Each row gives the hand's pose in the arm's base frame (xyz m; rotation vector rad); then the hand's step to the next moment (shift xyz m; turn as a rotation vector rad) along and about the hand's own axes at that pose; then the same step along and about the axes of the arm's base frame.
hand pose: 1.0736 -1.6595 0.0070 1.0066 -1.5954 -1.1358
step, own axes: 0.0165 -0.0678 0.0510 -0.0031 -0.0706 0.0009
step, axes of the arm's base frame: -0.0457 -0.0207 -0.0704 0.0077 -0.0141 -0.0688
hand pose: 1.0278 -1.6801 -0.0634 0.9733 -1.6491 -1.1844
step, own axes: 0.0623 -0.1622 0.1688 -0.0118 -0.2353 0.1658
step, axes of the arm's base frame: -0.1615 -0.0480 -0.1741 -0.1268 0.0017 -0.2587
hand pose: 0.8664 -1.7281 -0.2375 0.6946 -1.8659 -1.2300
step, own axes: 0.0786 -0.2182 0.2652 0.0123 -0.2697 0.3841
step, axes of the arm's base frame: -0.2598 -0.0127 -0.2376 -0.3219 0.0784 -0.3327
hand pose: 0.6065 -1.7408 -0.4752 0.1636 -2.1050 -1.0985
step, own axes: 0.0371 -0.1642 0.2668 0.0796 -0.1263 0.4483
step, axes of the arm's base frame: -0.2391 0.0568 -0.1978 -0.3821 0.1816 -0.2105
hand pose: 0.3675 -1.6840 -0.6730 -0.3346 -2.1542 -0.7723
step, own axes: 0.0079 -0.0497 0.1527 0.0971 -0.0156 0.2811
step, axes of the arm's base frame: -0.1210 0.0570 -0.0892 -0.2398 0.1624 -0.0694
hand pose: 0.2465 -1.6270 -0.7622 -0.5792 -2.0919 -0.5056
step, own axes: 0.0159 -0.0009 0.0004 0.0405 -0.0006 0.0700
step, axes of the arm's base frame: -0.0088 0.0029 0.0130 -0.0660 0.0466 -0.0032
